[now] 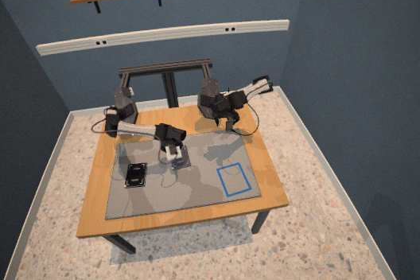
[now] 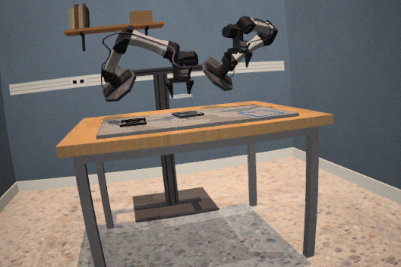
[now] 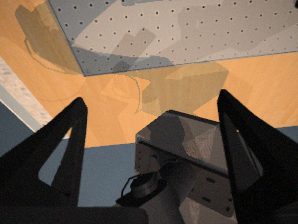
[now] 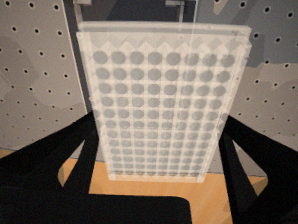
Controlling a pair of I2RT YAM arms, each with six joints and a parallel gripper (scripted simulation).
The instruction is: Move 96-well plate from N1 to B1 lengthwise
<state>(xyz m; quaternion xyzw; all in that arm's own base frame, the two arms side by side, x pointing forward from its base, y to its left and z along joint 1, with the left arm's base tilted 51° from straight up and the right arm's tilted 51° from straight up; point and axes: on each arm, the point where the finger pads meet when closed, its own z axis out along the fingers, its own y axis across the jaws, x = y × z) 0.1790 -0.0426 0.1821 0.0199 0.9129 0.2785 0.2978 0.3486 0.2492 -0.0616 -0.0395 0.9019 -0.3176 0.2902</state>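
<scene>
Now: right hand 1 cm past the dark grey nest, 3 cm to the right of it and 10 cm above it. Also, from my right hand: black nest N1 (8 cm ahead, 25 cm to the right, 10 cm below); grey perforated mat (7 cm ahead, 3 cm to the left, 11 cm below); white 96-well plate (right at my right hand).
</scene>
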